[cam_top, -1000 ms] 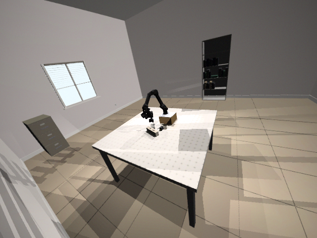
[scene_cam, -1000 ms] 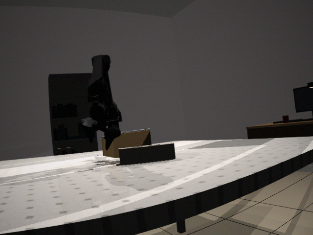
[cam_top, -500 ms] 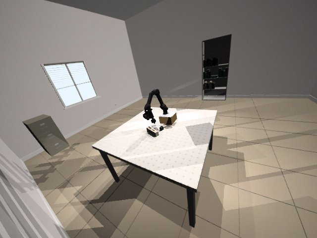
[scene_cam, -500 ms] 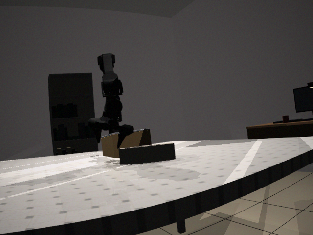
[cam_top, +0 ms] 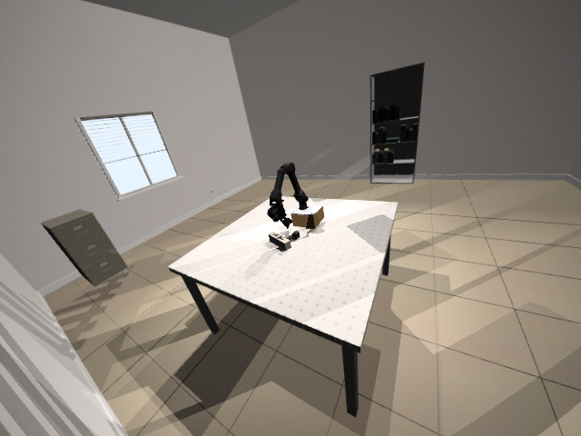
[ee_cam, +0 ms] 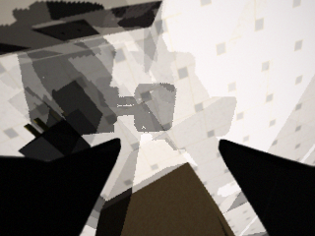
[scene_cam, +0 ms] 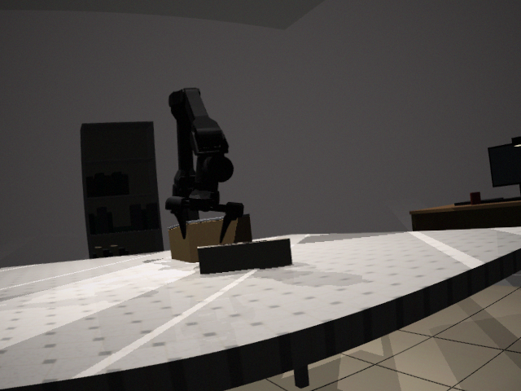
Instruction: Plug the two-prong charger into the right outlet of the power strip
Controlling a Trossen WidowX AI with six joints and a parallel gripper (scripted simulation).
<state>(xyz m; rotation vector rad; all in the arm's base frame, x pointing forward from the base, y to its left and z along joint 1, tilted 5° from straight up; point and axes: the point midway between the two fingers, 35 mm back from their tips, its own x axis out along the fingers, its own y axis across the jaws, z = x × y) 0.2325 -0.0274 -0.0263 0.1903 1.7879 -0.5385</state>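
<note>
Right now the dark charger is 12 cm to the left of my gripper tip, 5 cm ahead of it and 4 cm below it.
</note>
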